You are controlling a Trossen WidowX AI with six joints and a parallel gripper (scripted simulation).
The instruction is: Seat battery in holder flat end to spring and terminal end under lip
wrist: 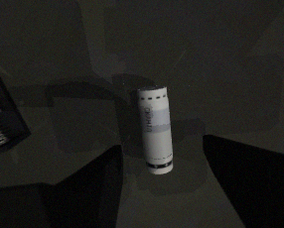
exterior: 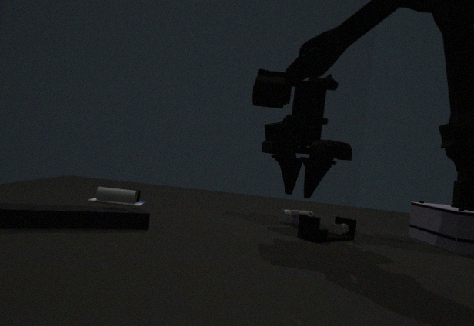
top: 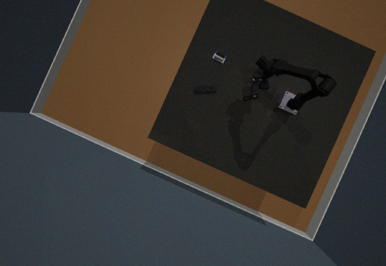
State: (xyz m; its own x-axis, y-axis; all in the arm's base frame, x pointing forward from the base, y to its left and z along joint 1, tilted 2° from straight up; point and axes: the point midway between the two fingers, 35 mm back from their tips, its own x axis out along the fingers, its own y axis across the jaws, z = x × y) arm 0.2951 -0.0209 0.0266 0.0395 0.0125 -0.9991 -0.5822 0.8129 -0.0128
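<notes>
My gripper tip is now 40 mm above the battery. Round my gripper tip: black slab 270 mm to the left, 270 mm ahead, 30 mm below.
</notes>
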